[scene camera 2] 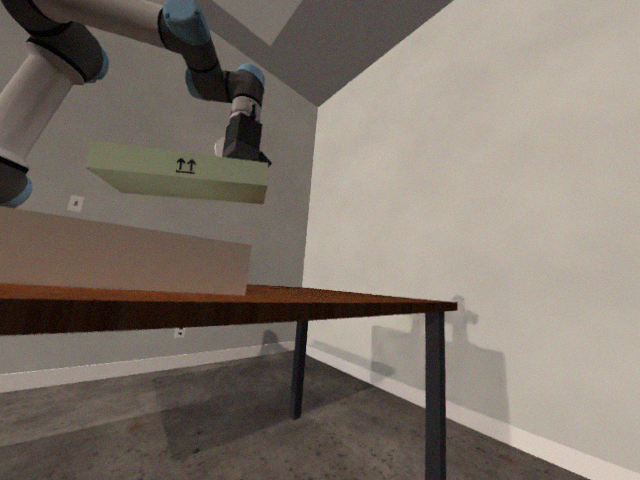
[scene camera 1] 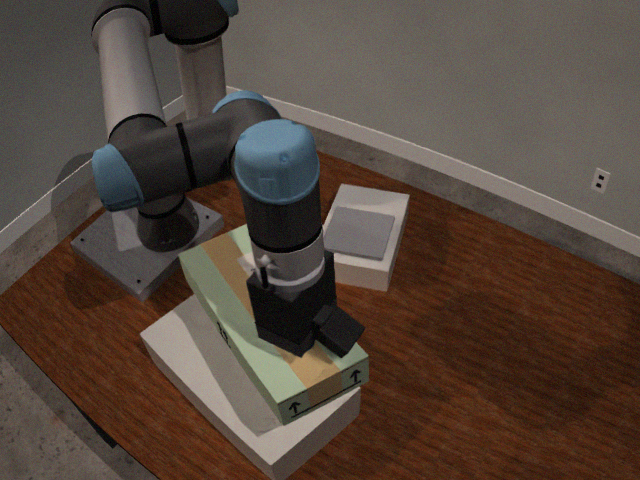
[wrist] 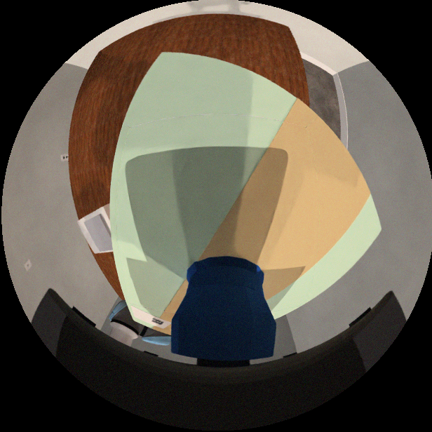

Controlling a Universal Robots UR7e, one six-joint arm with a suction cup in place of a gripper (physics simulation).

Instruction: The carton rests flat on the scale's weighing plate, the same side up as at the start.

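Places are measured from the arm's base along level axes (x ahead, y left, z up), in centimetres.
Where they show: arm's base, origin of the base link: [scene camera 1: 168,228].
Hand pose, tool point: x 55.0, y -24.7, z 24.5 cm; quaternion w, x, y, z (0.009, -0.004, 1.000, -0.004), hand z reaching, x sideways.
Things, the pixels of their top centre, and the offset from my tool point. Level surfaces: height alone.
- carton, middle of its top: [scene camera 1: 259,293] [scene camera 2: 196,161] dx -8.9, dy +3.4, dz +1.9 cm
- scale, middle of its top: [scene camera 1: 363,218] dx -15.4, dy +44.9, dz -20.1 cm
- large white block, middle of its top: [scene camera 1: 240,361] [scene camera 2: 149,236] dx -14.8, dy +1.8, dz -18.0 cm
- wooden table, its level: dz -27.8 cm
The carton [scene camera 1: 271,361] [scene camera 2: 144,165] [wrist: 200,100] is a long, flat, pale green box with a tan band along its top. It hangs in the air, looks about level, and the arrows on its sides point up. My suction gripper [scene camera 1: 289,320] [scene camera 2: 242,142] [wrist: 225,270] is on the carton's top; its blue cup shows against the tan band in the wrist view, and the contact is hidden in the scene views. The scale [scene camera 1: 372,197] is a white box behind and right of the carton in scene camera 1. Its grey weighing plate [scene camera 1: 359,232] [wrist: 97,231] has nothing on it.
A large white block [scene camera 1: 170,330] [scene camera 2: 155,263] stands on the wooden table [scene camera 1: 491,335] below the carton, with a visible gap between them. The robot's grey base plate [scene camera 1: 108,258] is at the left. Walls stand behind the table.
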